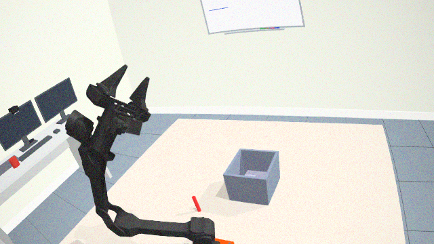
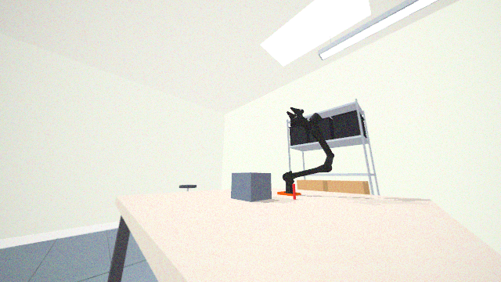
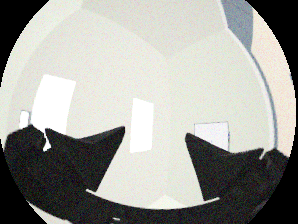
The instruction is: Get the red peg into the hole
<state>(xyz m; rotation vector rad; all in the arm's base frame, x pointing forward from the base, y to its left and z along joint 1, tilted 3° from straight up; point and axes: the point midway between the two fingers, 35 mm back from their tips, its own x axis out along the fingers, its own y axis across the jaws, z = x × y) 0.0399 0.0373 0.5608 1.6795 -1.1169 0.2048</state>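
My gripper tip is 55 cm above the red peg, 12 cm short of it and 5 cm to the right of it. Also, from my gripper tip: plate (55 cm below, 26 cm ahead, 14 cm to the right).
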